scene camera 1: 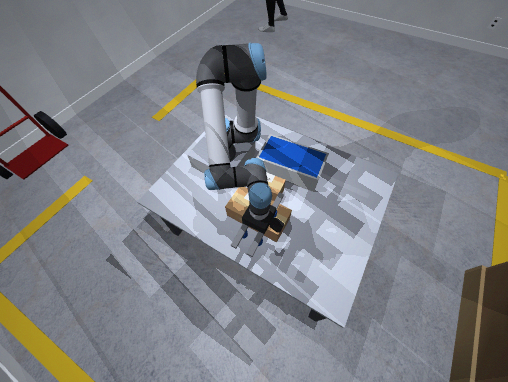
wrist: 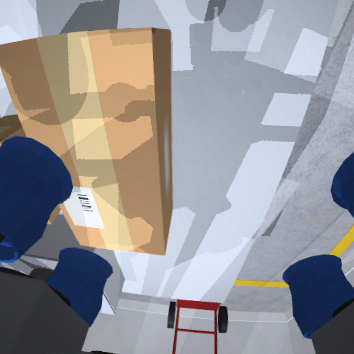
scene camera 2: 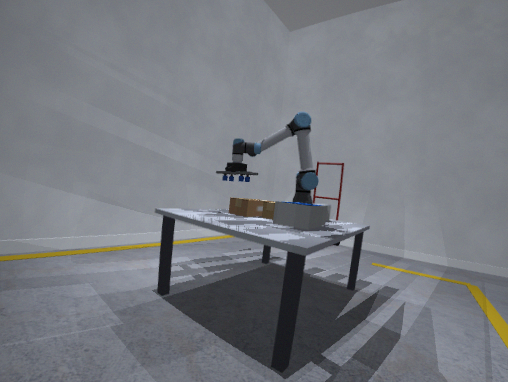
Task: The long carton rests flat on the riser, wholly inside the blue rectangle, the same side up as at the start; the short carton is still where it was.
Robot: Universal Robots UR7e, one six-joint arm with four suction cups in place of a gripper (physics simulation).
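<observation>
The long carton is brown, with a pale tape strip and a white label on top. It lies flat on the table, partly hidden by the gripper in scene camera 1. The short carton stands beside it, on the riser's side. The pale grey riser has the blue rectangle on top, with no carton on it. My gripper is open and empty, high above the table. Its blue cups point down, clear of the long carton and offset towards the table's edge.
A low grey block stands beside the arm's base. A red hand truck stands on the floor beyond the table. A person's legs show at the top of scene camera 1, and brown boxes at lower right.
</observation>
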